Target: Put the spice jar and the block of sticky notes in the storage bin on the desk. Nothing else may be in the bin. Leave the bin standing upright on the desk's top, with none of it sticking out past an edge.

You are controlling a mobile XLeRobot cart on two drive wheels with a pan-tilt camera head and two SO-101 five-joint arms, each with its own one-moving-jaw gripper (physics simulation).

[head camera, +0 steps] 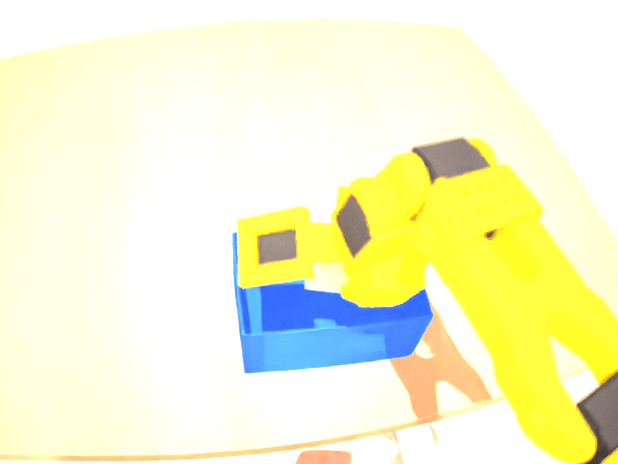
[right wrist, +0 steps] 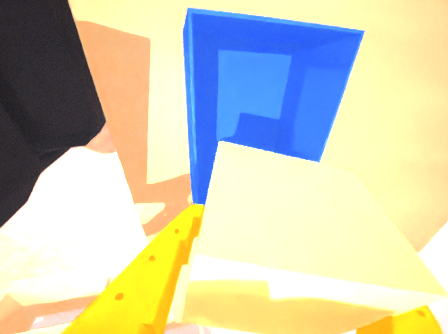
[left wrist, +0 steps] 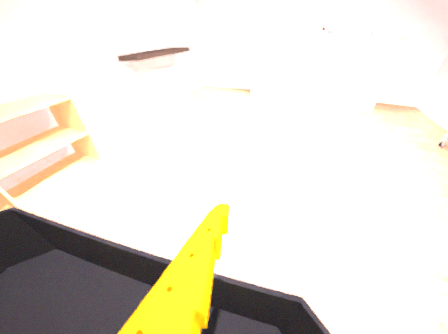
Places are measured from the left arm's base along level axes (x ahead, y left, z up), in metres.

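Pixels of known places: left end effector, tool point: (left wrist: pixel 228 215); right end effector, tool point: (head camera: pixel 347 288) (right wrist: pixel 202 217).
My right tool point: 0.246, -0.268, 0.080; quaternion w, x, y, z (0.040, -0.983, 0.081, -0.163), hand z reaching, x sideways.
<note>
Ahead of a thing's pixels: the offset from my right tool point to its top centre, as dx, dy, dz. Level surfaces: height alone.
The blue storage bin @[+0.053, -0.013, -0.060] (head camera: pixel 310 352) (right wrist: pixel 202 125) stands upright on the desk @[dz -0.135] (head camera: pixel 110 150) (right wrist: pixel 400 100), near its front edge. My right gripper (head camera: pixel 345 274) (right wrist: pixel 300 260) is over the bin, shut on the pale yellow block of sticky notes @[+0.021, -0.004, +0.044] (head camera: pixel 322 280) (right wrist: pixel 295 210). In the head view the gripper covers the bin's back part and much of the block. Light and dark patches show inside the bin; part of its inside is hidden. My left gripper (left wrist: pixel 225 215) is fully open, one notched jaw in view, away from the bin. The spice jar does not show in these views.
The desk's front edge (head camera: pixel 320 442) runs below the bin in the head view. A black tray (left wrist: pixel 100 295) lies under the left jaw. A black cart part (right wrist: pixel 45 95) is at the left of the right wrist view. A wooden shelf unit (left wrist: pixel 45 147) stands farther off.
</note>
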